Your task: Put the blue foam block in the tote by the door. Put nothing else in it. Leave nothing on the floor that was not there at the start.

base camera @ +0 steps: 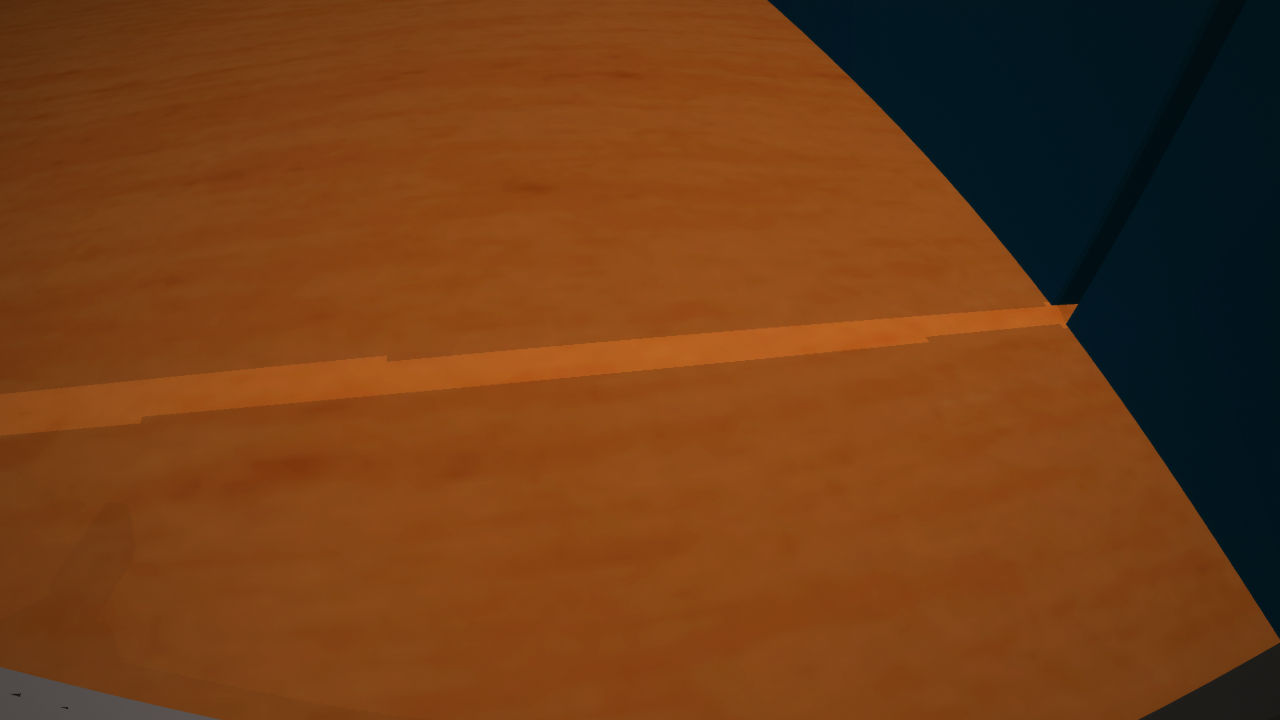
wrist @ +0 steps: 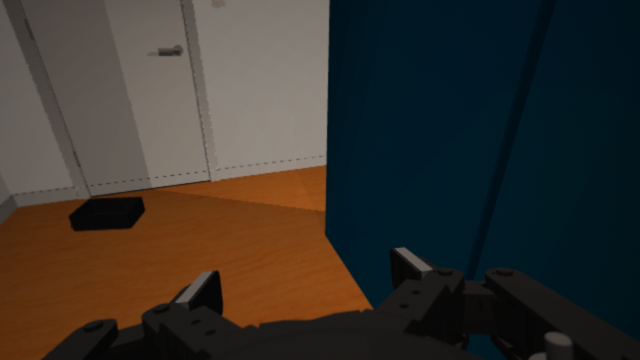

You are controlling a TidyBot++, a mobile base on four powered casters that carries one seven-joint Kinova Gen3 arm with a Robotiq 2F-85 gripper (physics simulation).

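Frame: origin at the arm's base, x ahead, y left, z up, level; centimetres.
Where they show: gripper, fingertip midpoint: (wrist: 307, 278).
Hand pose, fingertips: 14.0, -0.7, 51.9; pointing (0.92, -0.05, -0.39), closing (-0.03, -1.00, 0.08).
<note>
After its pixels a point has its place, as x, y, z.
A black tote (wrist: 106, 215) @(164.4, 98.4, -30.3) stands on the floor at the left in the wrist view, in front of a closed door (wrist: 165, 115) @(218.6, 75.3, 12.5) with a lever handle. The tote looks open at the top; its inside is too dark to make out. My gripper (wrist: 307, 278) @(14.0, -0.7, 51.9) is open, with its fingers wide apart and no object between them. It is well short of the tote, which lies beyond and to the left of it. The blue foam block does not show in either view.
A tall dark blue panelled surface (wrist: 425, 125) @(77.0, -37.6, 41.5) (base camera: 1029, 107) @(67.7, -39.7, -26.2) rises from the floor close by on the right in both views. A white wall (wrist: 265, 85) @(235.8, 9.0, 28.7) with a baseboard stands right of the door. A bright strip of light (base camera: 626, 353) crosses the wood floor (base camera: 572, 537) @(30.4, -0.8, -39.6) (wrist: 240, 245) @(140.3, 24.1, -39.6).
</note>
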